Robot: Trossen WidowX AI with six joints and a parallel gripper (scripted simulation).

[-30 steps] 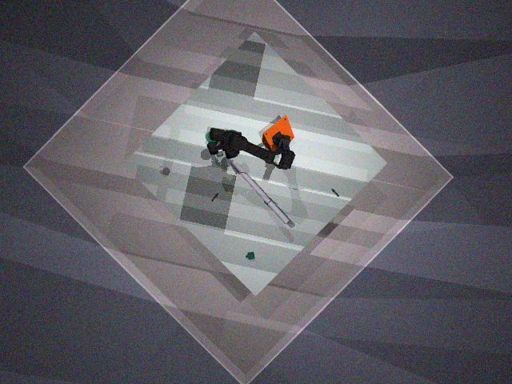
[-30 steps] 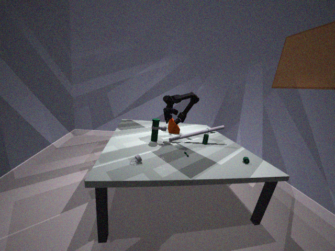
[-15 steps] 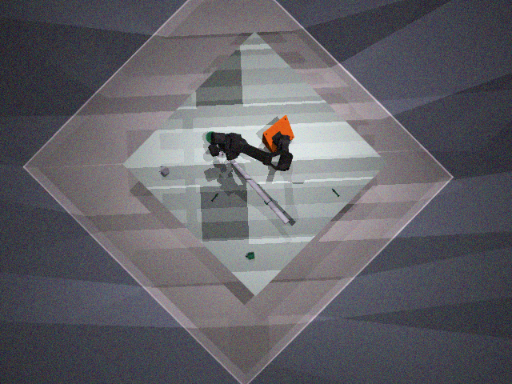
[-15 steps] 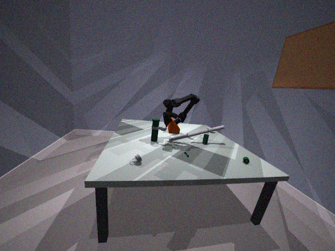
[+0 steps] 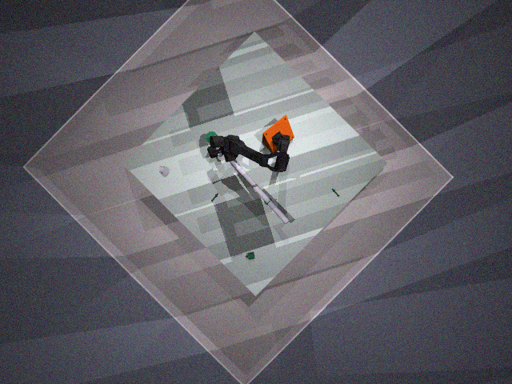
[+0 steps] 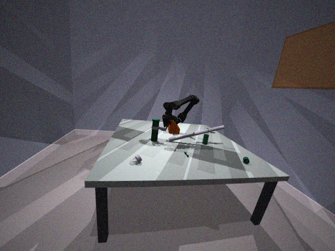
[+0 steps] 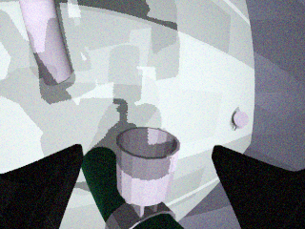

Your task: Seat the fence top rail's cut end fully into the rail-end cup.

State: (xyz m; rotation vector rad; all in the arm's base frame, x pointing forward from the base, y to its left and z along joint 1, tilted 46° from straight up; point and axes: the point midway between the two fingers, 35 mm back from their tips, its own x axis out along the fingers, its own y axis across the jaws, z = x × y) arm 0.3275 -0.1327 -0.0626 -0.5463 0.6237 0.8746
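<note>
Now: gripper tip 2 cm to the left of the grey rail-end cup and 1 cm past it. From my gripper tip the other things lie so: small green post: 42 cm to the left, 5 cm behind, 3 cm below; small grey ring fitting: 38 cm ahead, 20 cm to the right, 12 cm below.
</note>
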